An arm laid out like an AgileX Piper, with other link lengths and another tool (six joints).
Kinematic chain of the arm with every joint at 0, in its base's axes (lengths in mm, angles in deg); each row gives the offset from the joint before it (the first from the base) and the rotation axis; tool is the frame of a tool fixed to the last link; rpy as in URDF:
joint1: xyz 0 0 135.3 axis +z
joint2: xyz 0 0 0 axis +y
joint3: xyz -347.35 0 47.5 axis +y
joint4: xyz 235.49 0 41.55 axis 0.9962 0 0.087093
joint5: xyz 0 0 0 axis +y
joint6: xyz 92.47 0 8.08 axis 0.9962 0 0.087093
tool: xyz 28.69 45 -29.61 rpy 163.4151 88.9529 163.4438
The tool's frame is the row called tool.
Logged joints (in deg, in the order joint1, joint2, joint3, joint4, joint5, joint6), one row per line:
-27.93, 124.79, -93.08, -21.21, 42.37, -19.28
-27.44, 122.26, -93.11, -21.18, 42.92, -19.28
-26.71, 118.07, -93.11, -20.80, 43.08, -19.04
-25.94, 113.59, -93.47, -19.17, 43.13, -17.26
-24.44, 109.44, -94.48, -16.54, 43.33, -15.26
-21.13, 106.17, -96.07, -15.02, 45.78, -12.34
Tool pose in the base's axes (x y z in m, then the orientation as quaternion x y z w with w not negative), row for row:
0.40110, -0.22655, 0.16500, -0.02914, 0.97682, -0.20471, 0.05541
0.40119, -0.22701, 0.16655, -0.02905, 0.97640, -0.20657, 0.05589
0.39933, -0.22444, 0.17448, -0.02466, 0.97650, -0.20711, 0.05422
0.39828, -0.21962, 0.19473, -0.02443, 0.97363, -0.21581, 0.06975
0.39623, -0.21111, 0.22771, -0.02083, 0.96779, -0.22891, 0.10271
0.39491, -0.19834, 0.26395, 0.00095, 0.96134, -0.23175, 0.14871
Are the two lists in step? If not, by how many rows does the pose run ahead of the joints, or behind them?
The pose runs 2 rows behind the joints: the pose in row i belongs to the joints in row i - 2.
